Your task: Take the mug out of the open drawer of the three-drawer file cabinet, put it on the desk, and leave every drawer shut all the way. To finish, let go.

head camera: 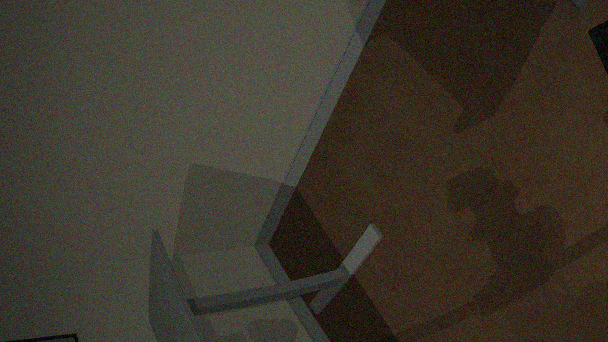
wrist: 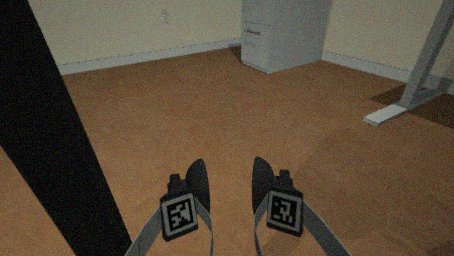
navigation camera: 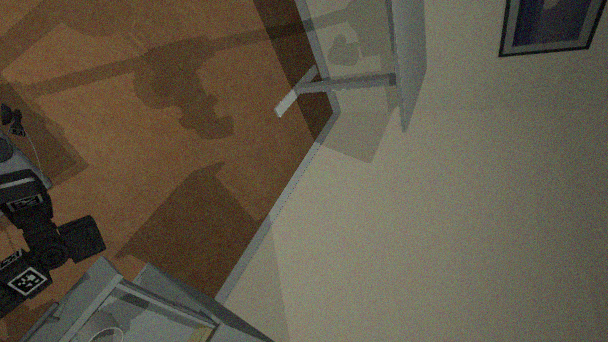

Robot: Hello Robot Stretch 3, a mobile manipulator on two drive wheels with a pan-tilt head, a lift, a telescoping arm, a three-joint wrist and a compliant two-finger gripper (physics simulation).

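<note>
In the navigation view the grey file cabinet [navigation camera: 225, 317] stands at the bottom, cut off by the edge, with a drawer [navigation camera: 165, 306] pulled open. The pale mug [navigation camera: 107, 336] is inside, near the drawer's front; its round rim shows at the frame edge. In the wrist view the cabinet [wrist: 295, 37] is far off, its lowest drawer [wrist: 256, 47] shut; its upper part is cut off. The grey desk [head camera: 167, 300] [navigation camera: 412, 60] shows partly. My gripper [wrist: 229, 176] [navigation camera: 12, 120] is open and empty, over the floor, well apart from cabinet and mug.
The desk's foot [head camera: 363, 247] [navigation camera: 286, 103] [wrist: 385, 114] stands out on the floor near the room corner. A framed picture [navigation camera: 506, 35] hangs on the wall. A black bar [wrist: 60, 130] crosses the wrist view's left side. A dark object [head camera: 601, 42] is at the head view's right edge.
</note>
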